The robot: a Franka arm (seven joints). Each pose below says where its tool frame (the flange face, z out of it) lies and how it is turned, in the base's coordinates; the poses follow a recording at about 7 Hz.
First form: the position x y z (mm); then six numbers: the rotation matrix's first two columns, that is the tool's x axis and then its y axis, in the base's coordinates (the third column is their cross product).
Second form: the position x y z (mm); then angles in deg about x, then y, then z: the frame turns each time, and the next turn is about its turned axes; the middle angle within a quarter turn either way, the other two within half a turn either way. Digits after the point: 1 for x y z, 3 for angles.
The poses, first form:
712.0, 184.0, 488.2, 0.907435, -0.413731, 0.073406, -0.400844, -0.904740, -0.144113
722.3, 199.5, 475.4, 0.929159, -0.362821, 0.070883, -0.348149, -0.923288, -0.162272
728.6, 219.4, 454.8, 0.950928, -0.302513, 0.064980, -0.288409, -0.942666, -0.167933
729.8, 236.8, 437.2, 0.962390, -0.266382, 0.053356, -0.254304, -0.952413, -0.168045
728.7, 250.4, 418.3, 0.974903, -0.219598, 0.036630, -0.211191, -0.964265, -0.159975
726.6, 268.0, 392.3, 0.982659, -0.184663, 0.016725, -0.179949, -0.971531, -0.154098
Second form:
712.0, 184.0, 488.2, -174.136, 7.241, 23.833
722.3, 199.5, 475.4, -172.699, 7.142, 20.541
728.6, 219.4, 454.8, -171.845, 6.434, 16.872
729.8, 236.8, 437.2, -171.440, 5.485, 14.802
728.7, 250.4, 418.3, -171.455, 4.040, 12.223
726.6, 268.0, 392.3, -171.456, 2.562, 10.377

